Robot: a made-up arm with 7 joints. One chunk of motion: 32 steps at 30 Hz.
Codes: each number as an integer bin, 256 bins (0 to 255) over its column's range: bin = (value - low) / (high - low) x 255, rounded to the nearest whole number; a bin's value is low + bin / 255 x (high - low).
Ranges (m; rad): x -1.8..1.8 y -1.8..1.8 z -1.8..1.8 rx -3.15..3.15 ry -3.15..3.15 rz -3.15..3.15
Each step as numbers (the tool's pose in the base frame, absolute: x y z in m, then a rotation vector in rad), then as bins.
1 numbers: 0.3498 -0.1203 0.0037 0.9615 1.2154 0.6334
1 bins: 152 119 128 166 177 153
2 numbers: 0.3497 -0.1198 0.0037 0.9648 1.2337 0.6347
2 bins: 152 119 128 167 177 153
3 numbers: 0.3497 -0.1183 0.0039 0.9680 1.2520 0.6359
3 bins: 152 119 128 167 178 153
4 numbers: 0.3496 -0.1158 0.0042 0.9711 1.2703 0.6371
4 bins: 152 119 128 167 179 153
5 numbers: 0.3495 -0.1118 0.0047 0.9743 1.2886 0.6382
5 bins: 152 120 128 167 180 153
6 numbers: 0.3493 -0.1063 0.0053 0.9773 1.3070 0.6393
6 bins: 152 120 128 167 180 153
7 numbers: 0.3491 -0.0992 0.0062 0.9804 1.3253 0.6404
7 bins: 152 120 128 167 181 153
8 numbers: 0.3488 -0.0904 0.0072 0.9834 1.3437 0.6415
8 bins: 152 121 128 167 182 153
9 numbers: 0.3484 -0.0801 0.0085 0.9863 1.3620 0.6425
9 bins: 152 122 128 167 183 154
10 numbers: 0.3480 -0.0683 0.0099 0.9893 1.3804 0.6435
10 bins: 152 123 128 168 183 154
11 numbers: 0.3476 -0.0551 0.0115 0.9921 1.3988 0.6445
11 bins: 152 124 128 168 184 154
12 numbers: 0.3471 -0.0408 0.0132 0.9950 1.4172 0.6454
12 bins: 152 125 128 168 185 154
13 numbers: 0.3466 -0.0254 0.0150 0.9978 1.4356 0.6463
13 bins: 152 126 129 168 186 154
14 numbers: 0.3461 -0.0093 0.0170 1.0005 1.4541 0.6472
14 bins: 152 127 129 168 186 154
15 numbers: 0.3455 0.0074 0.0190 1.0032 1.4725 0.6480
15 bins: 152 128 129 168 187 154
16 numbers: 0.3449 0.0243 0.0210 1.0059 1.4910 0.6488
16 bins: 152 129 129 168 188 154
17 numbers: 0.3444 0.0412 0.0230 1.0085 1.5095 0.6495
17 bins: 152 130 129 168 189 154
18 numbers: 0.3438 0.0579 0.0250 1.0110 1.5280 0.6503
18 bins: 152 132 129 168 189 154
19 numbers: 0.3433 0.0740 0.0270 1.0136 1.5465 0.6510
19 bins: 152 133 129 169 190 154
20 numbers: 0.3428 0.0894 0.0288 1.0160 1.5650 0.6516
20 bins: 152 134 130 169 191 154
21 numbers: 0.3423 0.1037 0.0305 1.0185 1.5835 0.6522
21 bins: 152 135 130 169 192 154
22 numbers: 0.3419 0.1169 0.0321 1.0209 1.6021 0.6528
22 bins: 152 136 130 169 192 154
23 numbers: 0.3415 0.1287 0.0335 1.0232 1.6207 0.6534
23 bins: 152 137 130 169 193 154
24 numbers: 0.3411 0.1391 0.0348 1.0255 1.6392 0.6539
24 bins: 152 137 130 169 194 154
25 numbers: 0.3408 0.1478 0.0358 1.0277 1.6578 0.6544
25 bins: 152 138 130 169 195 154
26 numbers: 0.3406 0.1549 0.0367 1.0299 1.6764 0.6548
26 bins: 152 138 130 169 195 154
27 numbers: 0.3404 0.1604 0.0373 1.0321 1.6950 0.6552
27 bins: 152 139 130 169 196 154
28 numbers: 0.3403 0.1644 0.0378 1.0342 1.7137 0.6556
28 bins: 152 139 130 169 197 154
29 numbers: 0.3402 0.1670 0.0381 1.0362 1.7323 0.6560
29 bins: 152 139 130 169 198 154
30 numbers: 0.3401 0.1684 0.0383 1.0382 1.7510 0.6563
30 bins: 152 139 130 170 198 154
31 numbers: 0.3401 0.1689 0.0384 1.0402 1.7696 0.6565
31 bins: 152 139 130 170 199 154
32 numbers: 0.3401 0.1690 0.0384 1.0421 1.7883 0.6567
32 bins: 152 139 130 170 200 154
